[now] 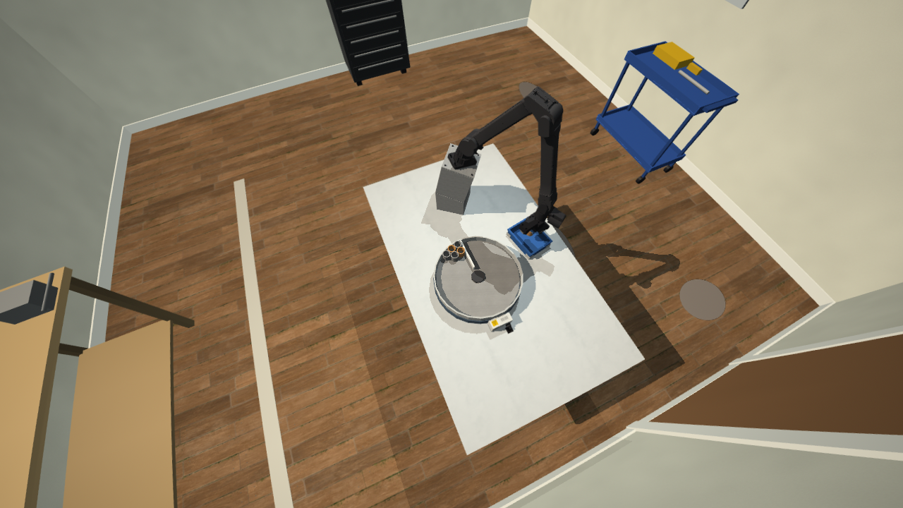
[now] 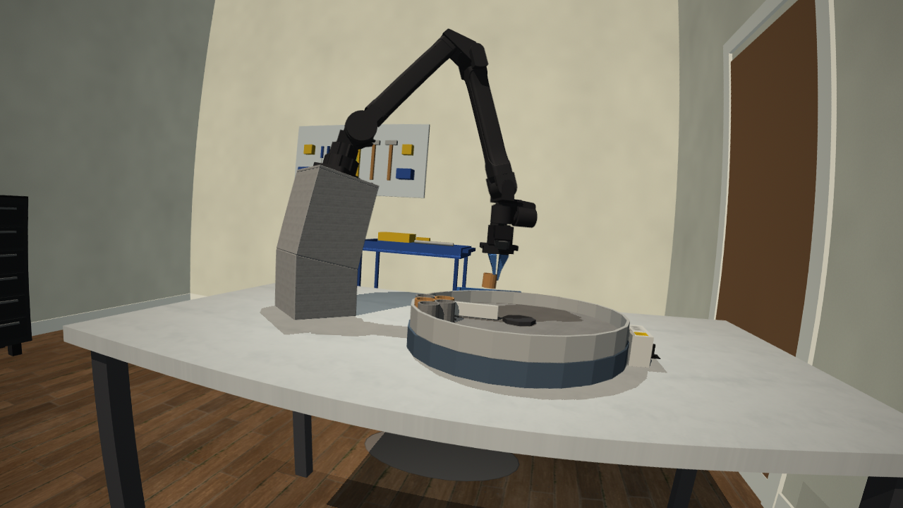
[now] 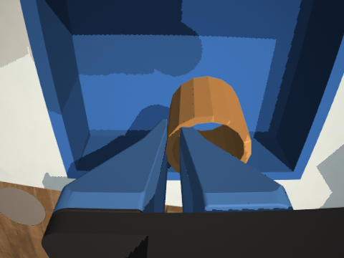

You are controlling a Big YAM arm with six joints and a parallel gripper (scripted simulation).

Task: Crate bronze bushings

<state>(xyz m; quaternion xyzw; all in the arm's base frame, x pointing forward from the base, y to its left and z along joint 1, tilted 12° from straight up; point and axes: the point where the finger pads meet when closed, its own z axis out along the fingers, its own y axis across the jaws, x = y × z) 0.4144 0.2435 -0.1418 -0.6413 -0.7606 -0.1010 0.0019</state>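
The blue crate lies 10 mm behind my hand and 70 mm below it. Also, from my hand: round grey turning table 80 mm ahead, 350 mm to the right, 40 mm below.
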